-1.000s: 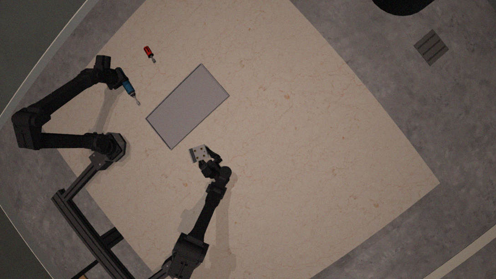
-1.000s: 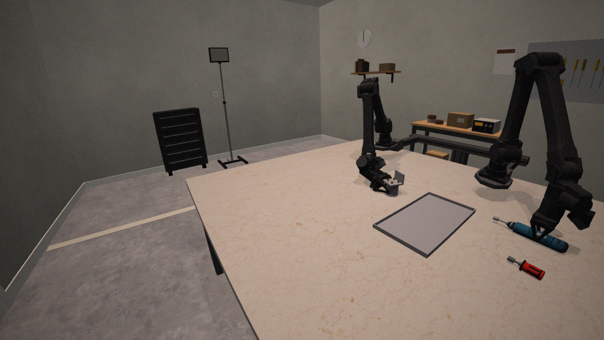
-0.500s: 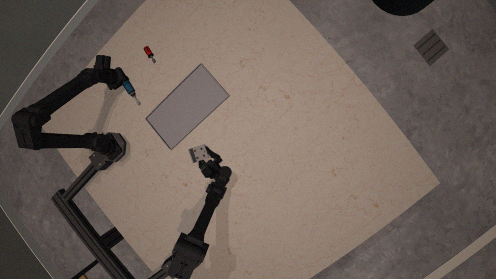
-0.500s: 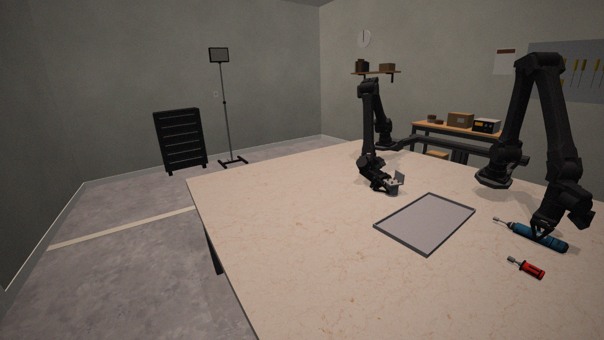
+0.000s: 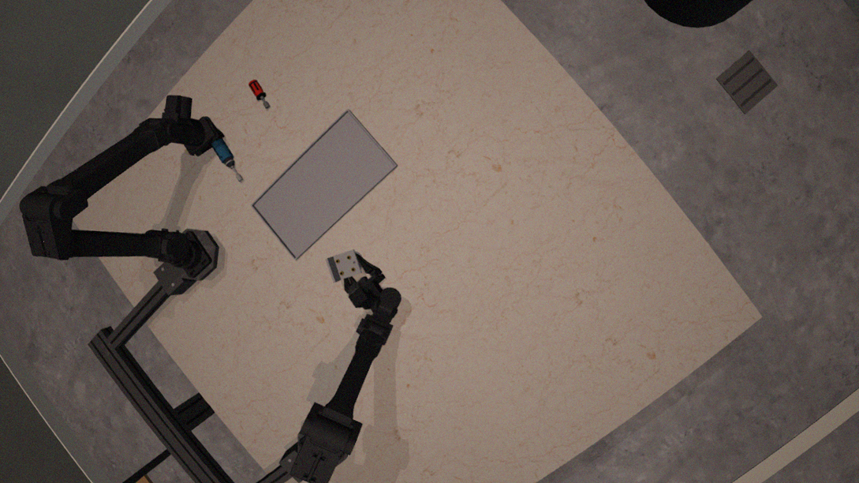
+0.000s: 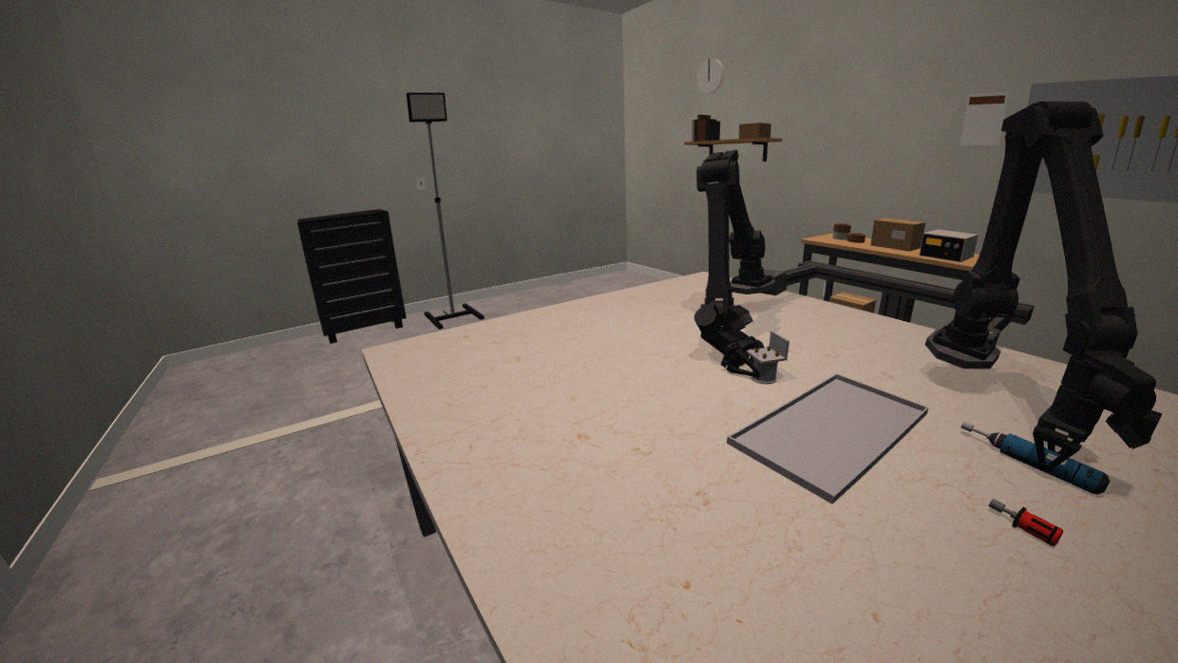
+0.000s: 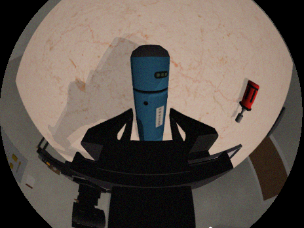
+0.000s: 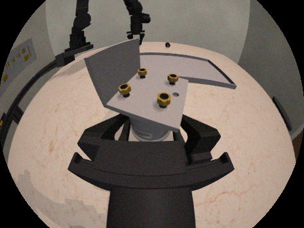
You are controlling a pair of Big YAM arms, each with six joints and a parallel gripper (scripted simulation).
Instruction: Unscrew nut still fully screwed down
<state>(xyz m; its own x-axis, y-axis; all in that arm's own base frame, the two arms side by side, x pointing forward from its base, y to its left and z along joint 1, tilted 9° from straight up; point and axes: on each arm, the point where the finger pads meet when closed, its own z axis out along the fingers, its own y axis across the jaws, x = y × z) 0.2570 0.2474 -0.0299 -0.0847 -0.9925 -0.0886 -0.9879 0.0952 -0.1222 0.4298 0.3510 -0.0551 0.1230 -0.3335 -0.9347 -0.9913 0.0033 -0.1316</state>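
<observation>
The joint module is 1 cm above my right hand. Round my right hand: flat grey tray 24 cm to the left, 5 cm ahead, 2 cm below; then red-handled screwdriver 58 cm to the left, 5 cm ahead, 1 cm below; then grey bracket 5 cm above.
</observation>
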